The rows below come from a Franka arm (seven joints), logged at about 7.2 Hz.
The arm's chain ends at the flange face. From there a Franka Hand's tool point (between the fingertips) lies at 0.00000 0.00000 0.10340 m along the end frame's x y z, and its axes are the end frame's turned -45 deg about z.
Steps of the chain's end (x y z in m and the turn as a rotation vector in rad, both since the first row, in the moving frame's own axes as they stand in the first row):
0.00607, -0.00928, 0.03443, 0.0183, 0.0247, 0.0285
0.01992, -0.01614, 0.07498, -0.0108, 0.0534, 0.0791
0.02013, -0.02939, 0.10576, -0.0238, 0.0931, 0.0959
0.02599, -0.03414, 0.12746, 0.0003, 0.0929, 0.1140
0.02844, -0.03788, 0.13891, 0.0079, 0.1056, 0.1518
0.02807, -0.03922, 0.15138, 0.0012, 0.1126, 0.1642
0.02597, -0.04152, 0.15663, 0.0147, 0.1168, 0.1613
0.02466, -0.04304, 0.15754, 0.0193, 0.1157, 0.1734
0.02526, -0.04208, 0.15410, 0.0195, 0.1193, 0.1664
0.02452, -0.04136, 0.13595, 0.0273, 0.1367, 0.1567
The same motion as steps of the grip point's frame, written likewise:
0.01399, -0.00176, 0.03438, -0.0045, 0.0304, 0.0285
0.02842, 0.00748, 0.07483, -0.0454, 0.0301, 0.0791
0.03966, 0.00222, 0.10528, -0.0827, 0.0490, 0.0959
0.04892, 0.00137, 0.12701, -0.0655, 0.0659, 0.1140
0.05461, 0.00106, 0.13833, -0.0691, 0.0803, 0.1518
0.05518, 0.00089, 0.15073, -0.0788, 0.0805, 0.1642
0.05667, -0.00281, 0.15592, -0.0722, 0.0930, 0.1613
0.05706, -0.00515, 0.15683, -0.0682, 0.0955, 0.1734
0.05709, -0.00381, 0.15335, -0.0706, 0.0981, 0.1664
0.05786, -0.00303, 0.13495, -0.0774, 0.1160, 0.1567

